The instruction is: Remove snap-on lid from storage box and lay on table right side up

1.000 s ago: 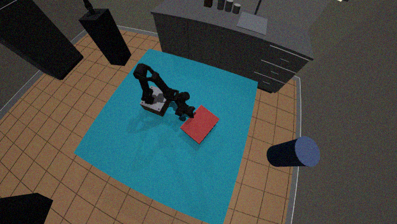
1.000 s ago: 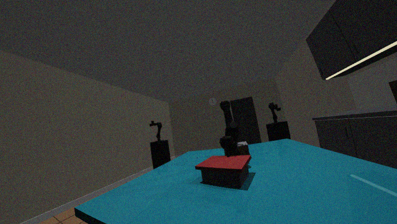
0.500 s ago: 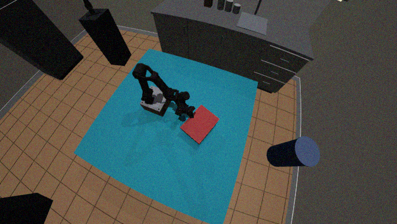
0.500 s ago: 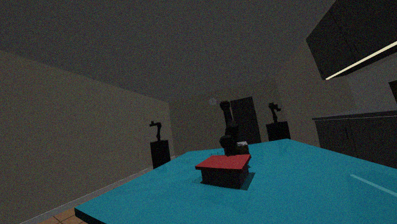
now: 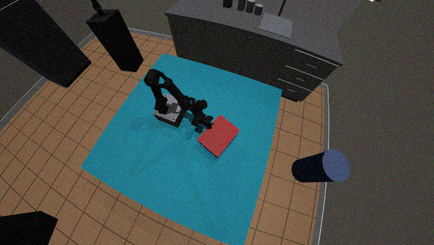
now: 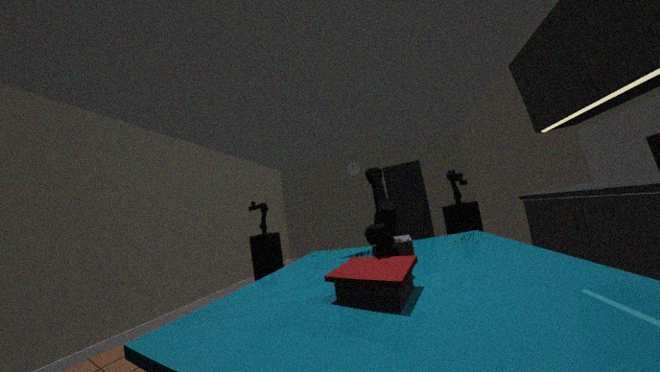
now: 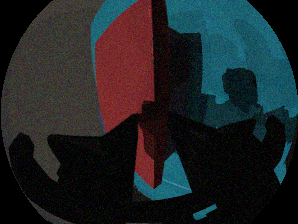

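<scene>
Right now the red lid is 70 mm ahead of my gripper tip and 40 mm to the right of it. From my gripper tip the other things lie so: dark storage box (70 mm ahead, 40 mm to the right, 50 mm below).
</scene>
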